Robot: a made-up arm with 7 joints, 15 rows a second.
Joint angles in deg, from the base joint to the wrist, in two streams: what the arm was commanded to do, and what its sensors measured. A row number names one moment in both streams.
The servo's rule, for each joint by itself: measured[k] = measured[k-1] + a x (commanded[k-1-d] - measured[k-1]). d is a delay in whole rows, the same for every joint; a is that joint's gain. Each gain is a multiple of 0.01, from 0.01 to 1. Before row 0 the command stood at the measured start. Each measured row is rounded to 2 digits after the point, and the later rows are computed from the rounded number. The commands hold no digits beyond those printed.
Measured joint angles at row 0:
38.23, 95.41, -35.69, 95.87, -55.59, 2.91, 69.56
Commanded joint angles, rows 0 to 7:
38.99, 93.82, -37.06, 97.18, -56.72, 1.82, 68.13
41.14, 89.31, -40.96, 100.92, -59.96, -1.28, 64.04
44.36, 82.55, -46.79, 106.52, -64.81, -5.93, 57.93
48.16, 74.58, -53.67, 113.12, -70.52, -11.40, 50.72
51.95, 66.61, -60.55, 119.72, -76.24, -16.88, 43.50
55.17, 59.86, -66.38, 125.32, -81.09, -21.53, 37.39
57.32, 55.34, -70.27, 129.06, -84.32, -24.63, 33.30
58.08, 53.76, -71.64, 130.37, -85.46, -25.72, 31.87
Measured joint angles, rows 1 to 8:
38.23, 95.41, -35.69, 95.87, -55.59, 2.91, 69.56
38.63, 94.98, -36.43, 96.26, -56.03, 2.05, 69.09
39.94, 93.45, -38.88, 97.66, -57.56, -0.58, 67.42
42.24, 90.51, -43.15, 100.32, -60.39, -4.81, 64.29
45.32, 86.21, -48.83, 104.16, -64.34, -10.02, 59.81
48.77, 80.92, -55.16, 108.83, -68.98, -15.44, 54.43
52.10, 75.23, -61.22, 113.78, -73.70, -20.25, 48.81
54.81, 69.86, -66.11, 118.36, -77.84, -23.71, 43.69
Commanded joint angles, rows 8 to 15:
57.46, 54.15, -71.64, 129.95, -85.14, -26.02, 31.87
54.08, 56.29, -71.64, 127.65, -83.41, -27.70, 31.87
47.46, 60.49, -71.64, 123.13, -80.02, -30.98, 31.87
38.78, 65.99, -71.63, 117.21, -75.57, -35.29, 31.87
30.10, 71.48, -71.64, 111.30, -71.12, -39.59, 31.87
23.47, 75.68, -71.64, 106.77, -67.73, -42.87, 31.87
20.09, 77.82, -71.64, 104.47, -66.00, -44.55, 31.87
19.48, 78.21, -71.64, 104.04, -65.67, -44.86, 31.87
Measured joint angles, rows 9 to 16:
56.51, 65.51, -69.10, 121.96, -80.81, -25.30, 39.79
57.00, 62.44, -70.47, 124.36, -82.50, -25.87, 37.18
55.48, 60.78, -71.10, 125.35, -82.85, -27.32, 35.43
51.31, 60.70, -71.39, 124.68, -81.75, -30.21, 34.26
44.79, 62.13, -71.52, 122.44, -79.34, -34.22, 33.47
37.15, 64.65, -71.58, 119.10, -76.13, -38.46, 32.94
30.04, 67.63, -71.61, 115.40, -72.85, -41.94, 32.59
24.87, 70.38, -71.63, 112.12, -70.18, -44.00, 32.35

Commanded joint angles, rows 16 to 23:
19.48, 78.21, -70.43, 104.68, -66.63, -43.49, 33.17
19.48, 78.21, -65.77, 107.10, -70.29, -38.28, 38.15
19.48, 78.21, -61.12, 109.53, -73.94, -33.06, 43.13
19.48, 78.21, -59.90, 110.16, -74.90, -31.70, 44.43
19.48, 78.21, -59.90, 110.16, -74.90, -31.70, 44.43
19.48, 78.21, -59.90, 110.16, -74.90, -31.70, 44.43
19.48, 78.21, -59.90, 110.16, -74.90, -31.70, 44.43
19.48, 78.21, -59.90, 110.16, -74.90, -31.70, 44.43
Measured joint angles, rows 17 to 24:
22.07, 72.49, -71.64, 109.70, -68.42, -44.68, 32.19
20.72, 74.03, -70.99, 108.19, -67.72, -43.74, 32.51
20.08, 75.16, -68.17, 107.86, -68.72, -39.43, 34.37
19.77, 75.98, -64.36, 108.36, -70.76, -34.40, 37.26
19.62, 76.58, -61.95, 108.90, -72.37, -32.27, 39.63
19.55, 77.02, -60.84, 109.28, -73.36, -31.82, 41.21
19.51, 77.34, -60.33, 109.54, -73.96, -31.73, 42.27
19.49, 77.57, -60.10, 109.73, -74.33, -31.71, 42.98

